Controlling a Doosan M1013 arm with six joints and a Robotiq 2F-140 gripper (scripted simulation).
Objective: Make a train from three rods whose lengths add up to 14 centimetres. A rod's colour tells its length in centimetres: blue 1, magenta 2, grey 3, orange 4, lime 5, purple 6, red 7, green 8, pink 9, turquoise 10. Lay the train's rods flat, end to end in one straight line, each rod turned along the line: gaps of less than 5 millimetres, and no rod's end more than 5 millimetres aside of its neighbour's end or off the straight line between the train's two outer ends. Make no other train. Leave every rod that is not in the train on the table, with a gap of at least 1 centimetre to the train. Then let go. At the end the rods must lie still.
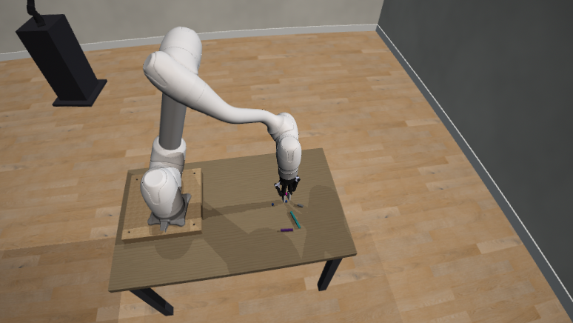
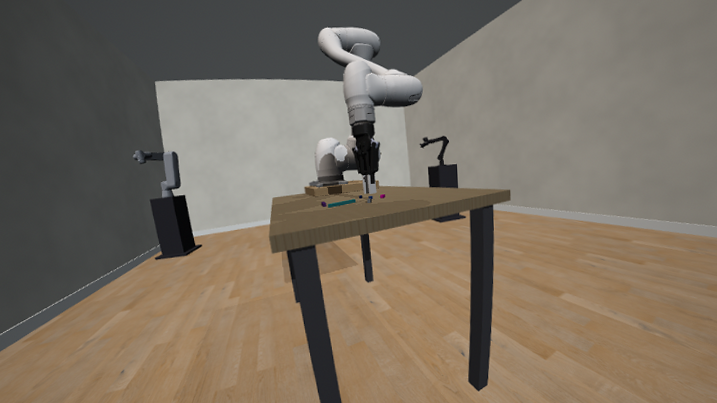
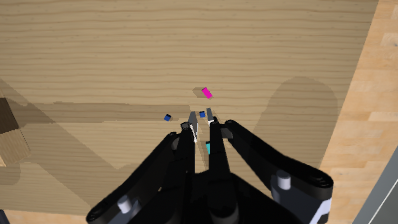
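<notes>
The magenta rod is 5 cm below my hand and 4 cm to the left of it. Round my hand: purple rod 16 cm to the right, 5 cm below; turquoise rod 11 cm to the right, 5 cm below, 5 cm ahead; grey rod 7 cm ahead, 5 cm below, 2 cm to the right.
</notes>
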